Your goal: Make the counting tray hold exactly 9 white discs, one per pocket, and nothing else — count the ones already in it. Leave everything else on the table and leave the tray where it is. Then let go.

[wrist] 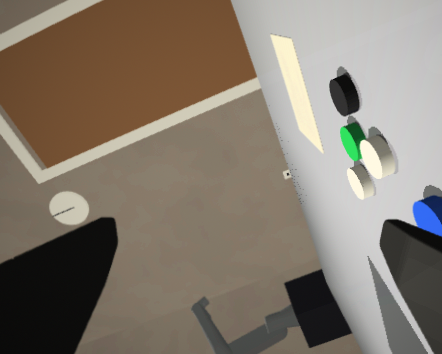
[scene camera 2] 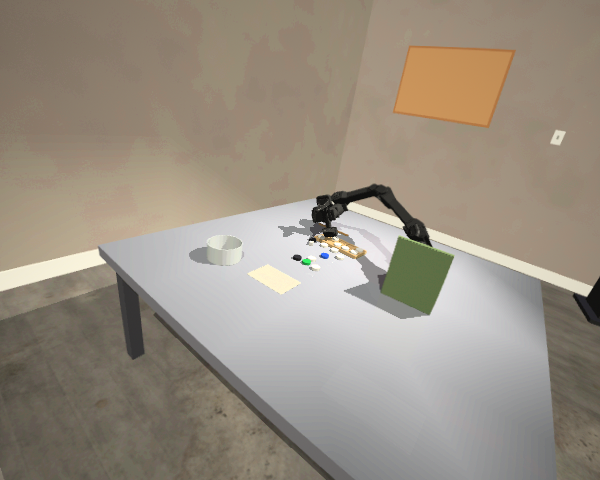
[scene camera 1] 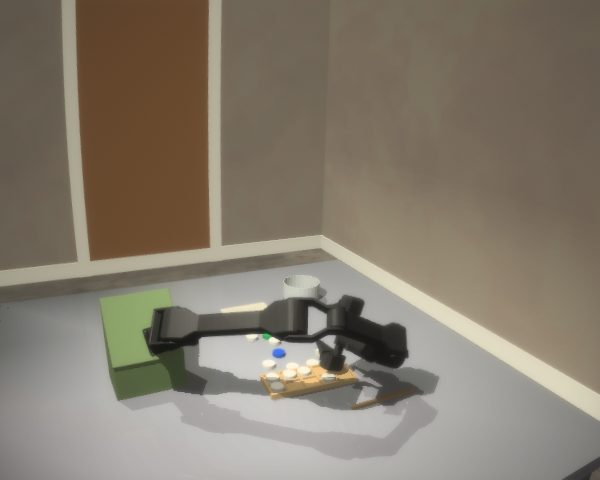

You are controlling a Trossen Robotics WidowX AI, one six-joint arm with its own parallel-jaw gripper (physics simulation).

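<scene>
The wooden counting tray (scene camera 1: 346,379) (scene camera 2: 359,251) lies flat on the table. It holds several white discs, among them one (scene camera 1: 290,373) near its left end, and one grey disc (scene camera 1: 277,386) in its front left pocket. My gripper (scene camera 1: 332,363) (scene camera 2: 328,231) (wrist: 248,231) is open and empty, hanging low over the tray's right end. Loose on the table beyond the tray are a blue disc (scene camera 1: 278,352) (scene camera 2: 324,255), a green disc (scene camera 1: 266,336) (scene camera 2: 306,261) (wrist: 351,142), a black disc (scene camera 2: 296,257) (wrist: 343,95) and white discs (scene camera 1: 269,364) (scene camera 1: 251,337) (wrist: 375,159) (wrist: 360,182).
A pale round bowl (scene camera 1: 301,286) (scene camera 2: 224,249) stands behind the discs. A cream card (scene camera 1: 243,308) (scene camera 2: 273,279) (wrist: 297,91) lies flat near it. A green block (scene camera 1: 136,340) (scene camera 2: 416,273) stands at the arm's base. A thin brown stick (scene camera 1: 384,397) lies right of the tray.
</scene>
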